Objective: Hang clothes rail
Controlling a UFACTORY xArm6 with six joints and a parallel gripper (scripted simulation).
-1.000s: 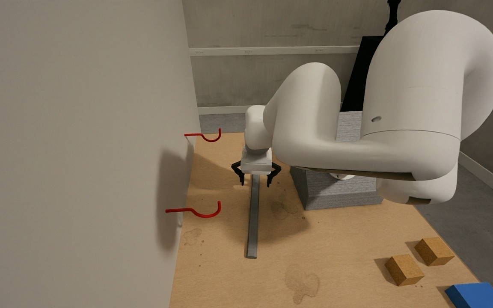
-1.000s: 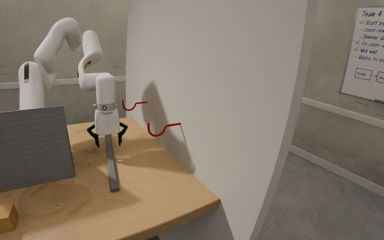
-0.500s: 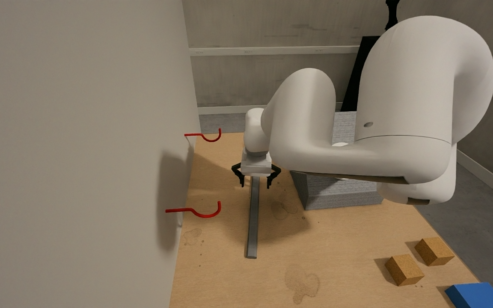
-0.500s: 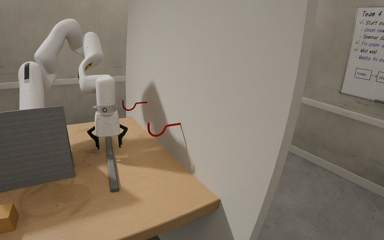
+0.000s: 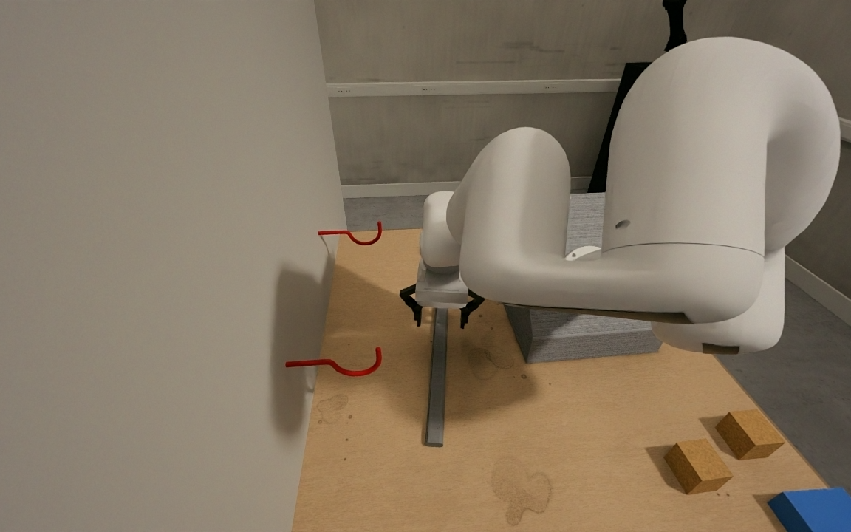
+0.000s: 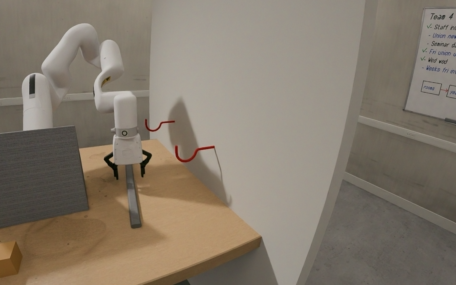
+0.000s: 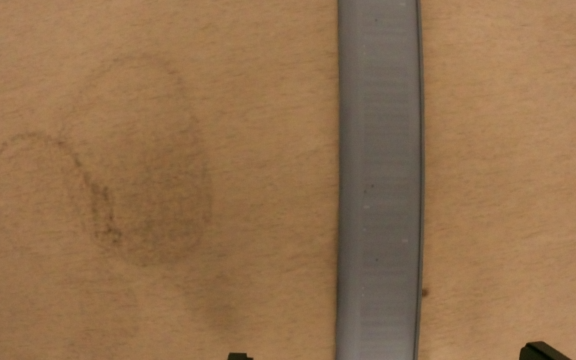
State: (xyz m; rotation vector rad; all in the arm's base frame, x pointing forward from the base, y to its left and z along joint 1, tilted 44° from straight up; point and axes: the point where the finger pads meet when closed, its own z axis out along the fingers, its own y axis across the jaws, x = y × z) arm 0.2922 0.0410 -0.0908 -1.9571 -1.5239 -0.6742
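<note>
The grey clothes rail is 30 mm below my hand. Also, from my hand: white wall: 380 mm above, 280 mm ahead; then blue block: 460 mm behind, 430 mm to the left, 20 mm below.
</note>
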